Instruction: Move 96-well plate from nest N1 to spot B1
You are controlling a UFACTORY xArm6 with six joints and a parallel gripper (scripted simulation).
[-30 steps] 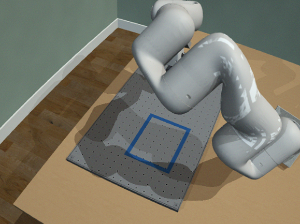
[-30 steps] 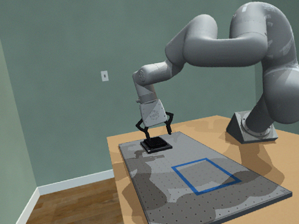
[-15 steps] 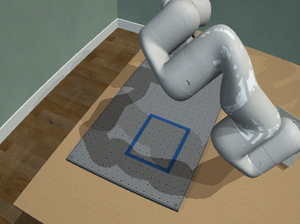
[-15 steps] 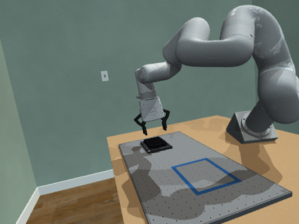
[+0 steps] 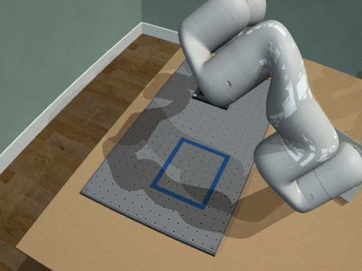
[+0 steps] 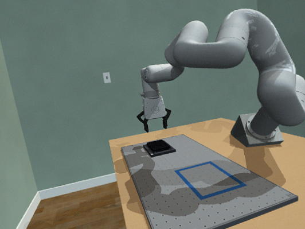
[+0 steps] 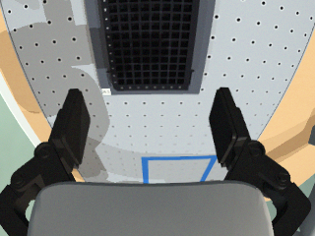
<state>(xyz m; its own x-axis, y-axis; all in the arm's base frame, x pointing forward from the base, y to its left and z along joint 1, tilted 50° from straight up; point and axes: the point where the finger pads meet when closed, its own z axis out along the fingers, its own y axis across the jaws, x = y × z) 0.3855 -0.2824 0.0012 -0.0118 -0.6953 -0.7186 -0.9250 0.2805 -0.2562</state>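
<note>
The black 96-well plate lies 10 mm to the right of my hand and 90 mm below it. The rest, counted from my hand: dark plate nest N1: 10 mm to the right, 100 mm below.
</note>
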